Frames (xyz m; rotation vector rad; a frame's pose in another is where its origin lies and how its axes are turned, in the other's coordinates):
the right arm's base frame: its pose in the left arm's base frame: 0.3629 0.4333 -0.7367 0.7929 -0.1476 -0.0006
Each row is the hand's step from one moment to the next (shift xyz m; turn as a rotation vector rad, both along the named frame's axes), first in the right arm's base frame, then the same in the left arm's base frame.
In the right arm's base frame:
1: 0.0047 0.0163 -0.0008 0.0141 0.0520 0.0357
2: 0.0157 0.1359 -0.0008 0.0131 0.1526 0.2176
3: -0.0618 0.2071 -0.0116 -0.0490 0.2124 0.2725
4: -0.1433 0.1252 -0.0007 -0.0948 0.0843 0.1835
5: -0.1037 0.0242 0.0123 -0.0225 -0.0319 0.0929
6: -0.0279 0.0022 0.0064 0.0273 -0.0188 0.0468
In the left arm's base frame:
1: 0.0039 0.0118 0.0116 0.0064 0.0104 0.0635
2: 0.0082 0.0951 0.0980 -0.0242 -0.0480 0.2606
3: -0.0710 0.1571 0.1308 -0.0962 -0.0415 0.3329
4: -0.1486 0.0964 0.0695 -0.1227 -0.0657 0.1743
5: -0.1056 0.0141 0.0120 -0.0328 -0.0871 0.0387
6: -0.0286 -0.0014 0.0023 0.0219 -0.0479 0.0226

